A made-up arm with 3 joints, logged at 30 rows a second.
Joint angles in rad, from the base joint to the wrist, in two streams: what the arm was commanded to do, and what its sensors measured. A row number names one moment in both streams.
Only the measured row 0 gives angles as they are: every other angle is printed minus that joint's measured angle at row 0.
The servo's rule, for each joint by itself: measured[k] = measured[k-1] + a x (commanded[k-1-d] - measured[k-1]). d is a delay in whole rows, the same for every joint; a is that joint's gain. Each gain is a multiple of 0.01, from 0.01 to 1. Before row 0 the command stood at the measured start. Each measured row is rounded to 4 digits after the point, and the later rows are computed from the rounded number. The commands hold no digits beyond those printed.
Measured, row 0:
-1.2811 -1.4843 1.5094
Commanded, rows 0 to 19:
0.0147 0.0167 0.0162
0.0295 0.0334 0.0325
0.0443 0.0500 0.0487
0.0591 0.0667 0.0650
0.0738 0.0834 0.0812
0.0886 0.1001 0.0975
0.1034 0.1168 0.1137
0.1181 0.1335 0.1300
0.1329 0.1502 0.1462
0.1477 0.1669 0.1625
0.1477 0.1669 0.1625
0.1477 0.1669 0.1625
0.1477 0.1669 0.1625
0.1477 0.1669 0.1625
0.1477 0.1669 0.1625
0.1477 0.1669 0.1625
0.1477 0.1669 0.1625
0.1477 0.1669 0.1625
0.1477 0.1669 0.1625
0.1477 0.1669 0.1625
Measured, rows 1 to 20:
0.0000 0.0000 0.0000
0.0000 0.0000 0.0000
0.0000 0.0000 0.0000
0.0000 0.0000 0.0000
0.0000 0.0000 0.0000
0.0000 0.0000 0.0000
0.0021 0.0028 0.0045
0.0059 0.0080 0.0123
0.0113 0.0151 0.0225
0.0180 0.0239 0.0344
0.0258 0.0340 0.0475
0.0346 0.0452 0.0615
0.0442 0.0574 0.0761
0.0545 0.0703 0.0912
0.0655 0.0839 0.1066
0.0770 0.0980 0.1223
0.0869 0.1097 0.1336
0.0954 0.1194 0.1417
0.1027 0.1275 0.1475
0.1090 0.1342 0.1517
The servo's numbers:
d 6
a 0.14 0.17 0.28

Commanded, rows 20 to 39:
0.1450 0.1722 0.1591
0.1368 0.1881 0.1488
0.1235 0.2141 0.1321
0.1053 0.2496 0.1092
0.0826 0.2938 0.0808
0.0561 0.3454 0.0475
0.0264 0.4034 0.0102
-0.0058 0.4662 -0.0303
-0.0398 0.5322 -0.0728
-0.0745 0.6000 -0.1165
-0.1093 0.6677 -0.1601
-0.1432 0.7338 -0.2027
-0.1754 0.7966 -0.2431
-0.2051 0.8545 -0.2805
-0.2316 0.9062 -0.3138
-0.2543 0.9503 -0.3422
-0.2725 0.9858 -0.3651
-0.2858 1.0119 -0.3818
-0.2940 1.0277 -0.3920
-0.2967 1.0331 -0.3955
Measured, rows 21 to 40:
0.1144 0.1398 0.1547
0.1191 0.1444 0.1569
0.1231 0.1482 0.1585
0.1265 0.1514 0.1596
0.1295 0.1540 0.1604
0.1320 0.1562 0.1610
0.1338 0.1589 0.1605
0.1342 0.1639 0.1572
0.1327 0.1724 0.1502
0.1289 0.1855 0.1387
0.1224 0.2039 0.1225
0.1131 0.2280 0.1015
0.1010 0.2578 0.0759
0.0860 0.2932 0.0462
0.0684 0.3338 0.0129
0.0484 0.3791 -0.0233
0.0263 0.4282 -0.0616
0.0026 0.4802 -0.1011
-0.0223 0.5340 -0.1409
-0.0479 0.5885 -0.1800

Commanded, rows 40 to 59:
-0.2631 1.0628 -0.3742
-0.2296 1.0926 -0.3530
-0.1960 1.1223 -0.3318
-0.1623 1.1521 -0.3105
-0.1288 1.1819 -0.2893
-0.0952 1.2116 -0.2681
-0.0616 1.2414 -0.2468
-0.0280 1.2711 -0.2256
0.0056 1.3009 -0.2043
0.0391 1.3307 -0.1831
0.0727 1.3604 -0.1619
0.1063 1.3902 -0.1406
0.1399 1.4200 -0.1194
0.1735 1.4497 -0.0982
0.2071 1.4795 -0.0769
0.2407 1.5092 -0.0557
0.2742 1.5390 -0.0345
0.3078 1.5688 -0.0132
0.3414 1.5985 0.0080
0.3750 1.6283 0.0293
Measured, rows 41 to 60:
-0.0736 0.6425 -0.2175
-0.0989 0.6948 -0.2524
-0.1232 0.7443 -0.2840
-0.1460 0.7898 -0.3114
-0.1667 0.8302 -0.3340
-0.1849 0.8647 -0.3512
-0.1958 0.8984 -0.3576
-0.2005 0.9314 -0.3563
-0.1999 0.9639 -0.3494
-0.1946 0.9959 -0.3385
-0.1854 1.0275 -0.3247
-0.1728 1.0588 -0.3089
-0.1572 1.0898 -0.2915
-0.1391 1.1206 -0.2730
-0.1188 1.1513 -0.2538
-0.0967 1.1818 -0.2340
-0.0730 1.2122 -0.2138
-0.0479 1.2425 -0.1933
-0.0216 1.2727 -0.1726
0.0057 1.3028 -0.1518

